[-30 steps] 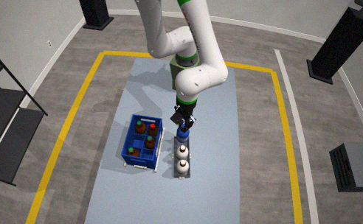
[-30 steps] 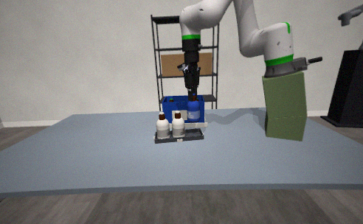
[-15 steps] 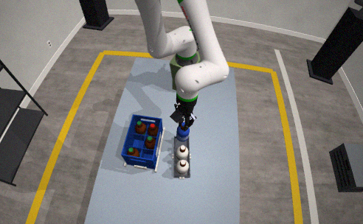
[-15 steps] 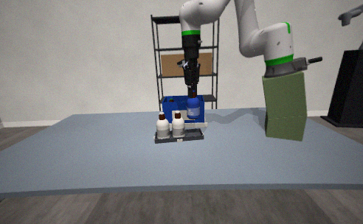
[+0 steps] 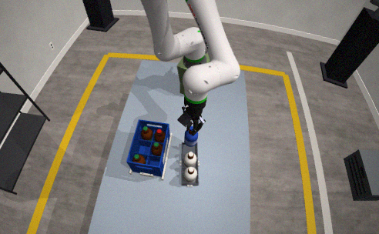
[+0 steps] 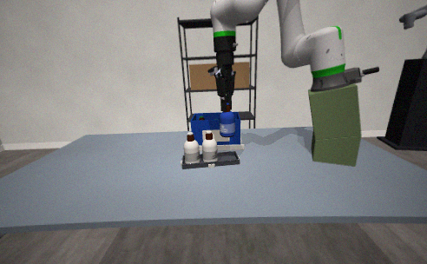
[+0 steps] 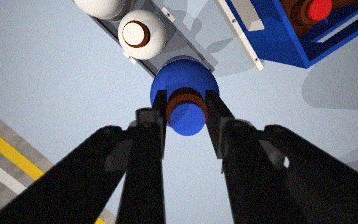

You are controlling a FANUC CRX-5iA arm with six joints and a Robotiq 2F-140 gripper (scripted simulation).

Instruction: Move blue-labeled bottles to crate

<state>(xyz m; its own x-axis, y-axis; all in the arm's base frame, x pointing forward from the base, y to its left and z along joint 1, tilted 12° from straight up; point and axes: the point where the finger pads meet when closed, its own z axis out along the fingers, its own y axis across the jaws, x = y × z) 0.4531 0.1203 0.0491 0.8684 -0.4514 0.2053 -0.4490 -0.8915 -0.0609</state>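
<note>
Right now the blue-labeled bottle is 8 cm below my hand. Round my hand: blue crate 10 cm ahead, 22 cm to the right, 21 cm below.
</note>
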